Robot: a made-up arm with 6 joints. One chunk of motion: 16 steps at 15 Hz.
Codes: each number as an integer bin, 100 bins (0 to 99) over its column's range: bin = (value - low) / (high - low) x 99, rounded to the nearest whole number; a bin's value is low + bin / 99 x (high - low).
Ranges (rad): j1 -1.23..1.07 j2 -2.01..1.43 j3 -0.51..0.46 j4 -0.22..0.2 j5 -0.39..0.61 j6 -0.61..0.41
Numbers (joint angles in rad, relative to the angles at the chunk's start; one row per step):
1: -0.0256 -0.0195 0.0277 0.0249 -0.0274 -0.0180
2: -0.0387 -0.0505 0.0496 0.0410 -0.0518 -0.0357
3: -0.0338 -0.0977 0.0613 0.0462 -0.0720 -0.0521
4: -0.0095 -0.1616 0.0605 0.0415 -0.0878 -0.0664
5: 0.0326 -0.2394 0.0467 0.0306 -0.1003 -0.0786
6: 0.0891 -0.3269 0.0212 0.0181 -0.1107 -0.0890
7: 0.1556 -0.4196 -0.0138 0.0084 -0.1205 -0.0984
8: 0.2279 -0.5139 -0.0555 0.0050 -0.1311 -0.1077
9: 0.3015 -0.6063 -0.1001 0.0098 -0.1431 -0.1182
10: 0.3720 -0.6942 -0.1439 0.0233 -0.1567 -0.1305
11: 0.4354 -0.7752 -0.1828 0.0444 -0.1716 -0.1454
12: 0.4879 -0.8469 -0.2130 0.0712 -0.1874 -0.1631
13: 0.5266 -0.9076 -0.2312 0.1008 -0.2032 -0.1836
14: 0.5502 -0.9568 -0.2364 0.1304 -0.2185 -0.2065
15: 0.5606 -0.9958 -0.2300 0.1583 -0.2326 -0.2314
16: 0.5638 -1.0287 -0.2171 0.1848 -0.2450 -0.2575
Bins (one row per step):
1: 52 57 55 58 36 57
2: 51 56 57 62 33 56
3: 51 55 58 63 31 54
4: 53 53 58 62 30 53
5: 54 51 57 59 29 52
6: 57 48 54 56 28 51
7: 60 46 51 54 27 50
8: 63 43 46 53 26 49
9: 66 40 42 54 24 48
10: 69 38 37 57 23 47
11: 72 36 33 62 22 45
12: 74 33 30 69 20 43
13: 76 32 28 76 18 41
14: 77 30 28 83 17 39
15: 77 29 29 89 16 37
16: 77 28 30 95 14 34

